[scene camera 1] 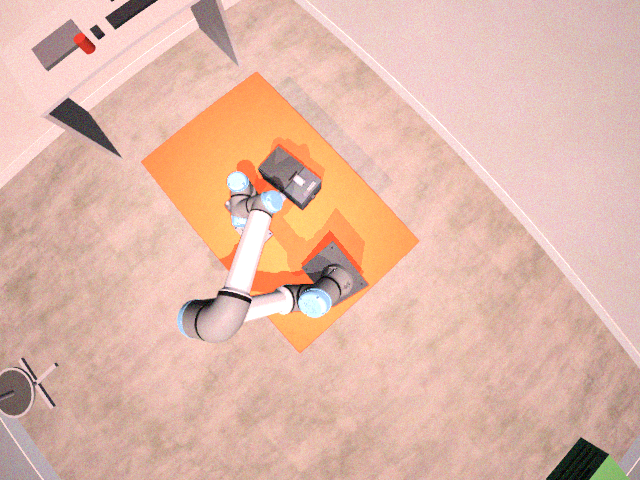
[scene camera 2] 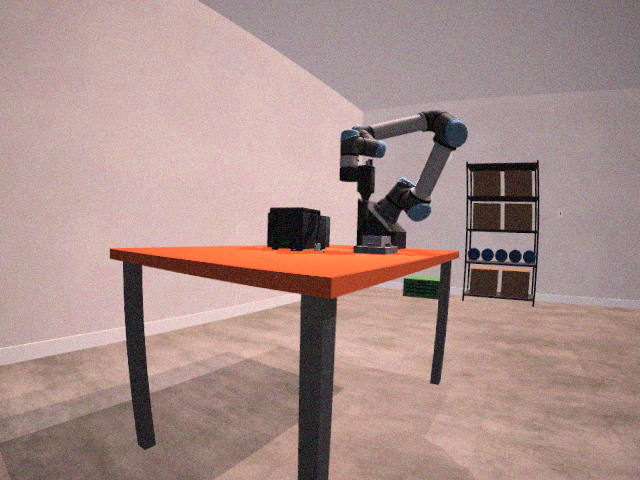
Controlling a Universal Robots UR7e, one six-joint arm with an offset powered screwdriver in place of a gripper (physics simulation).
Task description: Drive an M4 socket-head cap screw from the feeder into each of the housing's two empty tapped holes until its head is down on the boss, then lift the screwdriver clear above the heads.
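Observation:
My screwdriver (scene camera 2: 367, 197) is a black offset tool under the wrist, upright, with its lower end a clear distance above the housing in scene camera 2. In scene camera 1 the wrist and forearm hide it. Whether a screw is on the bit is too small to tell. The housing (scene camera 1: 267, 235) (scene camera 2: 376, 242) is a low grey stepped block on the orange table (scene camera 1: 196, 144) (scene camera 2: 232, 263), largely covered by the arm in scene camera 1. Its tapped holes and any screw heads cannot be made out. The feeder (scene camera 1: 281, 167) (scene camera 2: 293, 228) is a dark box beside the housing.
The arm's base stands on a dark pedestal with a grey plate (scene camera 1: 323, 259) near one table end. A tiny light part (scene camera 2: 317, 246) shows beside the feeder. A shelf rack (scene camera 2: 504, 166) and a green crate (scene camera 2: 421, 288) stand beyond the table. A red cylinder (scene camera 1: 84, 43) is on another table.

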